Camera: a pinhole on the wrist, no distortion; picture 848 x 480 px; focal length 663.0 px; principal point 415.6 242.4 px. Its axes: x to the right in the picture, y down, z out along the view. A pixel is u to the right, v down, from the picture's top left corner.
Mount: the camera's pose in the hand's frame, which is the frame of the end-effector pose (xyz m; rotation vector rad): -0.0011 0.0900 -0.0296 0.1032 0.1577 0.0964
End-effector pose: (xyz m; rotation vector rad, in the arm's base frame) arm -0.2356 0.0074 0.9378 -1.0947 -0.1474 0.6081
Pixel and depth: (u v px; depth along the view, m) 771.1 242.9 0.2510
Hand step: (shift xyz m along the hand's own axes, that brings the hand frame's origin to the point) 0.1717 0.0803 0.1966
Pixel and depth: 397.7 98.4 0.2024
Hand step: 0.0301 0.0267 0.1652
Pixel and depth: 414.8 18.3 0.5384
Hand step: 0.1011 -0.1413 0.4794
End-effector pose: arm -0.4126 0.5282 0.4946 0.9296 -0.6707 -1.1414
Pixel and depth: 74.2 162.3 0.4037
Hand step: -0.1360 -0.0182 0.3931
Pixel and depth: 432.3 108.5 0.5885
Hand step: 0.1189 -0.0820 0.5332
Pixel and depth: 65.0 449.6 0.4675
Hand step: -0.1814 0.1646 0.4832
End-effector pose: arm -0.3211 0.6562 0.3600 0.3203 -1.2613 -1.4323
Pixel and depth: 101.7 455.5 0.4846
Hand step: -0.1620 0.1744 0.4983
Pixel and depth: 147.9 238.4 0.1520
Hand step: -0.0368 0.0683 0.1289
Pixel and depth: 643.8 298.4 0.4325
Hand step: 0.2119 0.1006 0.3767
